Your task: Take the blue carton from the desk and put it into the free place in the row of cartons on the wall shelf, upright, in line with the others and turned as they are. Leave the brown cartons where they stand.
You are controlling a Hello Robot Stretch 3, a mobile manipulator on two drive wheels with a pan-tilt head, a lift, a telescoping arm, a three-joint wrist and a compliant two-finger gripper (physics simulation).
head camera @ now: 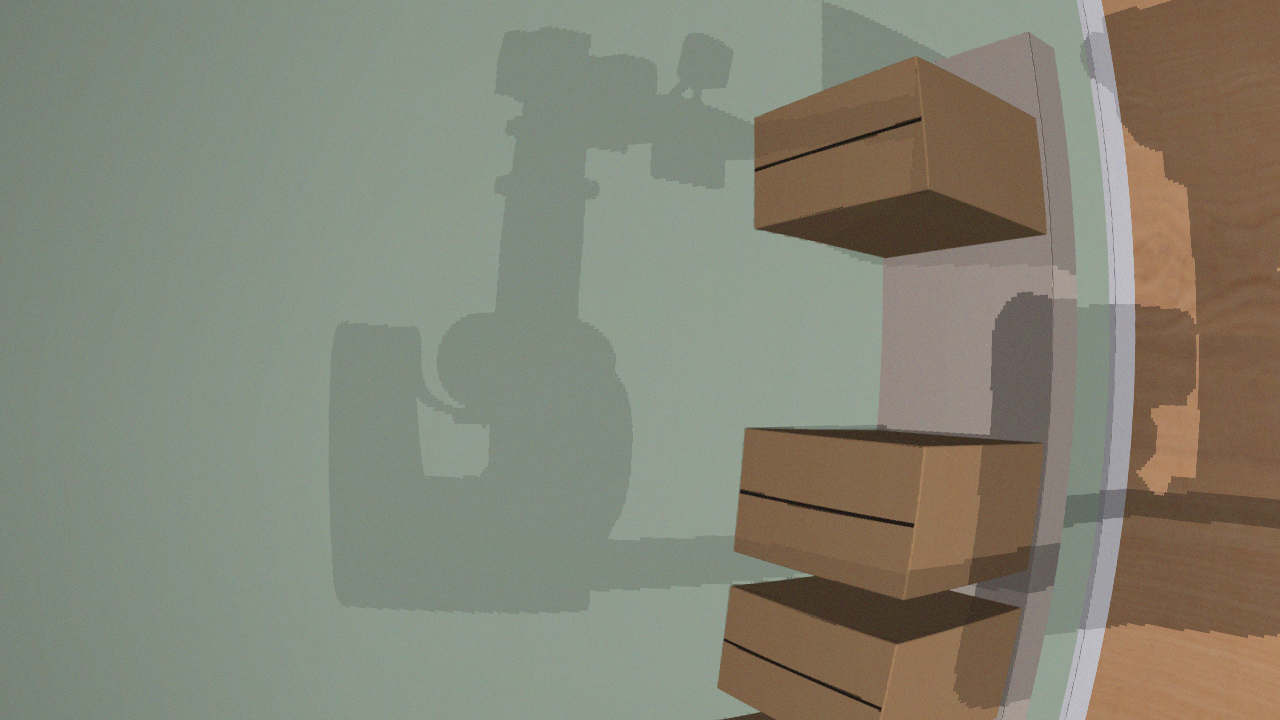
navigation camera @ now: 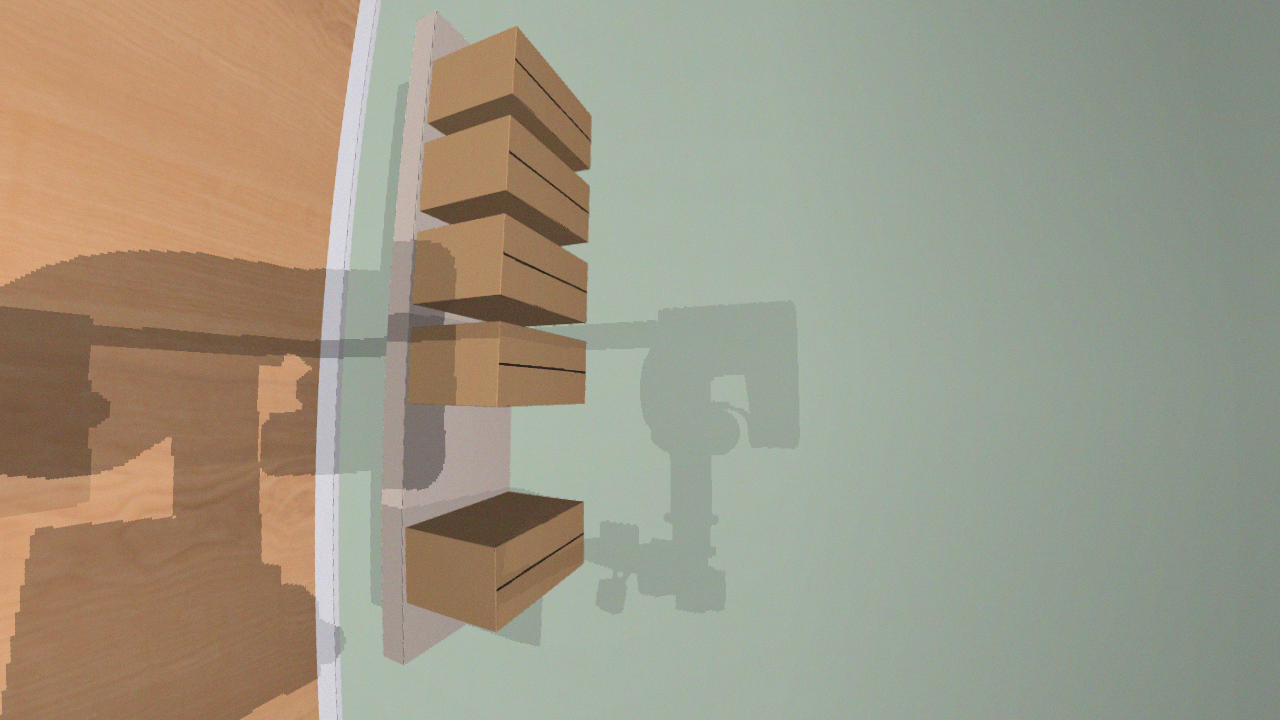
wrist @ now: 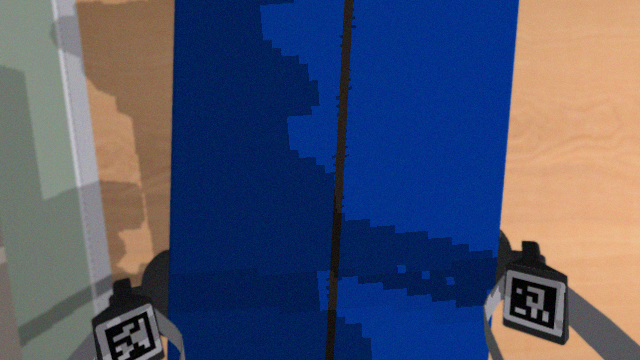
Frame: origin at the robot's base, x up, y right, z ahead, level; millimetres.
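Seen in the pictures: gripper, fingertip midpoint: (wrist: 327, 265).
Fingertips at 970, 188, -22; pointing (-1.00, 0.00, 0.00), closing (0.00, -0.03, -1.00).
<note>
Offsets run from my fingertips to a thing's top centre, as dx, dy, dz. Level surfaces: height alone.
The blue carton {+52, +47, -8} (wrist: 410, 125) fills the middle of the wrist view, its dark stripe running lengthwise. My gripper (wrist: 327, 265) is shut on it, a fingertip pressed to each side. Neither shows in the head or navigation view. The wall shelf {dx -293} (head camera: 930, 349) (navigation camera: 478, 447) carries a row of brown cartons. The free place lies between the end carton {-113, +63, +616} (head camera: 832, 170) (navigation camera: 541, 573) and its neighbour {-113, -246, +630} (head camera: 827, 510) (navigation camera: 541, 367); a dark shadow falls on part of its front. The stripes of the brown cartons face away from the wooden floor. The blue carton's underside is hidden.
Another brown carton {-113, -402, +636} (head camera: 796, 649) (navigation camera: 546, 268) stands beyond the neighbour, with more in the navigation view. The green wall (head camera: 179, 268) (navigation camera: 984, 268) (wrist: 45, 120) bears the robot's shadow. A pale skirting (head camera: 1123, 295) (navigation camera: 324, 402) (wrist: 79, 125) borders the wooden floor {dx -970} (head camera: 1235, 573) (navigation camera: 179, 134) (wrist: 575, 100).
</note>
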